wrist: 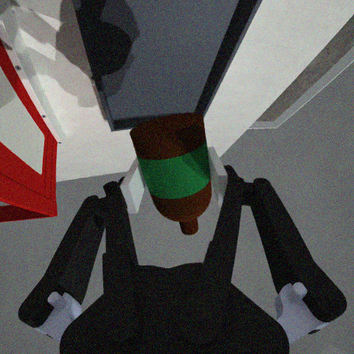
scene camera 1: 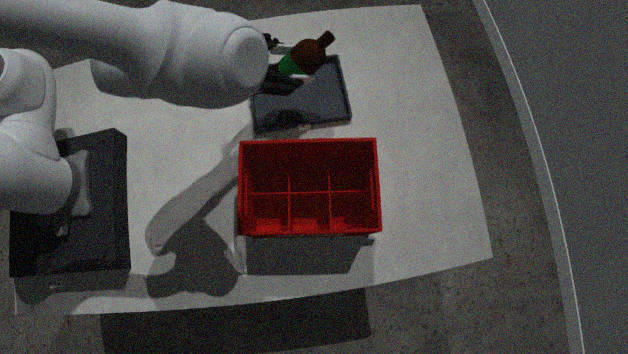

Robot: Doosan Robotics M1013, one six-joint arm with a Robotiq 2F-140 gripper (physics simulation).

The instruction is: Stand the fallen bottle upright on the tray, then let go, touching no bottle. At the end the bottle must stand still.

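Frame: origin at the arm's base, x ahead, y left, z up, level; millimetres.
Seen in the pictures: gripper, fingertip midpoint: (scene camera 1: 303, 65); arm's base, link origin: (scene camera 1: 64, 188).
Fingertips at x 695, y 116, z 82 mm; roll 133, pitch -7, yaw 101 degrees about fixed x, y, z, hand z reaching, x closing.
Observation:
Offsets run from my fingertips to a thing's top centre. "pt": to the spot under its first point. Level surfaces: height alone.
The brown bottle with a green band (scene camera 1: 308, 55) (wrist: 175, 172) is held above the far part of the grey tray @(pt 36 mm ahead, 27 mm right, 147 mm down) (scene camera 1: 320, 100) (wrist: 165, 65). In the scene view its neck points up and to the right, so it looks tilted; in the wrist view its base faces the tray and its neck points back toward the gripper's body. My gripper (scene camera 1: 292, 62) (wrist: 175, 162) is shut on the bottle, with one pale pad on each side of the green band. The arm hides part of the tray's left side and of the gripper in the scene view. The gap under the bottle is hard to judge.
A red crate with compartments @(51 mm back, 276 mm right, 23 mm up) (scene camera 1: 308, 140) (wrist: 50, 170) stands close to the tray, on its near side in the scene view. The arm's dark base block (scene camera 1: 107, 200) is at the left. The pale table top @(152 mm down) (scene camera 1: 420, 150) lies under them, and shadows of the arm fall across it.

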